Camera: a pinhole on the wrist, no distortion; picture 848 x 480 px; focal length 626.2 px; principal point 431.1 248.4 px. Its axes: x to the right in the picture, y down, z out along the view. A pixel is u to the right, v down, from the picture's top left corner.
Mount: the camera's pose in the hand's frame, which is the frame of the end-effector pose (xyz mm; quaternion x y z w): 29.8 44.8 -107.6 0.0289 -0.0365 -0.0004 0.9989
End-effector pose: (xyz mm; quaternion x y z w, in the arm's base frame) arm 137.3 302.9 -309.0 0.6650 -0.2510 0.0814 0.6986
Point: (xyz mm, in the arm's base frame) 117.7 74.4 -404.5
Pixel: 403.4 22.2
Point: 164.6 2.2 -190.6
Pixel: 665.5 314.0
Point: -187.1 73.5 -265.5
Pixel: 118.2 457.5
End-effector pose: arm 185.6 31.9 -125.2 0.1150 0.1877 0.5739 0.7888
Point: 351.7 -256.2 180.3
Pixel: 68.8 75.3
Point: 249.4 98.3 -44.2
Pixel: 588.2 145.0
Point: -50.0 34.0 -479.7
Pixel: behind the camera
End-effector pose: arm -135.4 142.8 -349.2 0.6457 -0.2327 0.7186 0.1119
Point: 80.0 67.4 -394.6
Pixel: 302.5 154.4
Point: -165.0 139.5 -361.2
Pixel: 208.4 95.1
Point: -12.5 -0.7 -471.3
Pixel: 152.3 385.6
